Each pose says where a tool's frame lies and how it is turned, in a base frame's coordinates. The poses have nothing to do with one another.
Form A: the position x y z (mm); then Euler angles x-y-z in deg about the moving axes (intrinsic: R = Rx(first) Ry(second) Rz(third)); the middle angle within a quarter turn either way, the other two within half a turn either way.
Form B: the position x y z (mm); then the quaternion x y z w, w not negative. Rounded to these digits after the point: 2 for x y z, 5 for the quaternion.
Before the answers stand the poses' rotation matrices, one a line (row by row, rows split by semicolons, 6 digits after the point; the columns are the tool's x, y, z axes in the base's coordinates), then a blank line. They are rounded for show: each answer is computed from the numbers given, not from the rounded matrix.
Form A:
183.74 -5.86 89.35 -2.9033 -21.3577 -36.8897
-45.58 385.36 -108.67 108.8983 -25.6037 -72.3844
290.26 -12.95 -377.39 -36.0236 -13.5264 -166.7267
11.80 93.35 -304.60 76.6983 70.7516 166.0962
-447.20 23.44 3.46 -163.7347 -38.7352 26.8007
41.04 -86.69 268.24 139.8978 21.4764 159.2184
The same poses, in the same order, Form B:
0.744867 0.559052 -0.364189; -0.584753 0.809839 0.047172; 0.321306 0.177824 0.930130
0.272913 0.859517 -0.432144; 0.184972 -0.487696 -0.853193; -0.944089 0.152913 -0.292085
-0.946289 0.223228 -0.233893; -0.319574 -0.755587 0.571805; -0.049084 0.615839 0.786341
-0.320005 -0.079216 0.944098; -0.836564 -0.444111 -0.320820; 0.444698 -0.892463 0.075849
0.696254 -0.351714 -0.625722; -0.276412 -0.935876 0.218480; -0.662440 0.020840 -0.748825
-0.870025 -0.330172 0.366118; -0.491883 0.631456 -0.599428; -0.033273 -0.701605 -0.711789

183.74 -5.86 89.35 0.03499 -0.18360 -0.30636 0.93339
-45.58 385.36 -108.67 0.71636 0.36451 -0.48029 0.35112
290.26 -12.95 -377.39 0.07576 -0.31795 -0.93384 0.14531
11.80 93.35 -304.60 -0.51192 0.44723 -0.67823 0.27917
-447.20 23.44 3.46 -0.91937 0.17080 0.35028 0.05374
41.04 -86.69 268.24 -0.22930 0.89628 -0.36290 0.11140

